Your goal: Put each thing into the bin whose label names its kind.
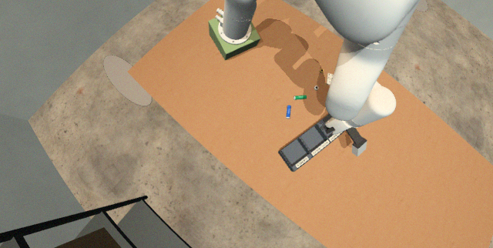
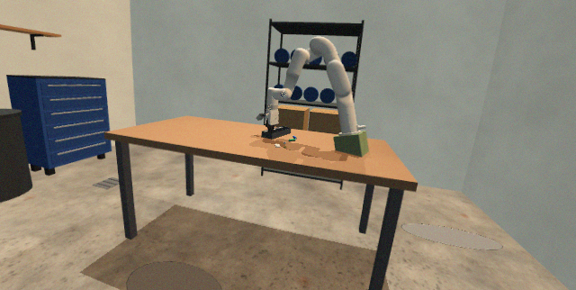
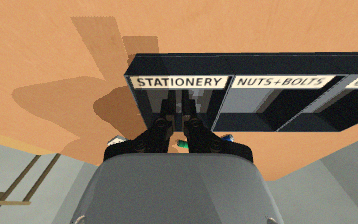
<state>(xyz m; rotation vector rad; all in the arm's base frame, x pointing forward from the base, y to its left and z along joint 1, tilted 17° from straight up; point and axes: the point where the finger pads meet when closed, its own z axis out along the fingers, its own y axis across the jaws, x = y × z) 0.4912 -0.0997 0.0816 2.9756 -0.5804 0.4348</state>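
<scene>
Now: the white domino 19 cm to the left of my hand, 8 cm behind it and 3 cm below it. The rest, counted from my hand: blue battery (16 cm behind, 3 cm to the right, 3 cm below); dark three-part bin (8 cm to the right, 3 cm behind, 2 cm below); green battery (15 cm behind, 4 cm to the left, 3 cm below).
</scene>
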